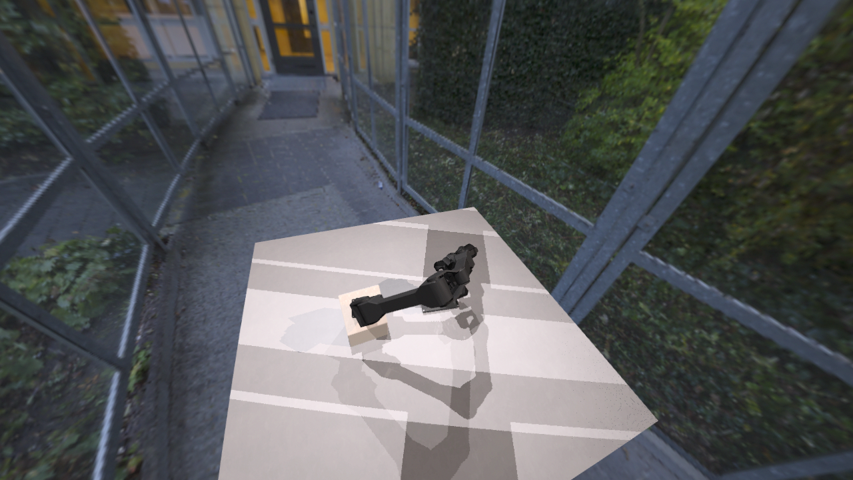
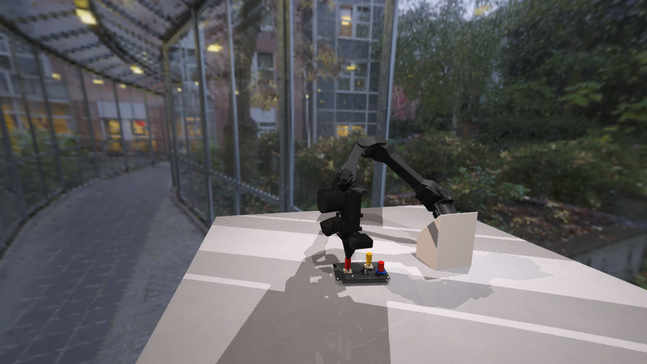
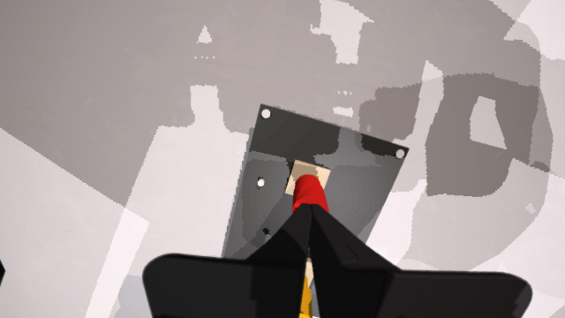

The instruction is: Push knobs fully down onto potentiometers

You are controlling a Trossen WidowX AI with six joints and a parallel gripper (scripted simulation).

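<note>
My gripper tip is now 2 cm above the red knob. Also, from my gripper tip: yellow knob (7 cm behind, 1 cm to the right, 1 cm below).
</note>
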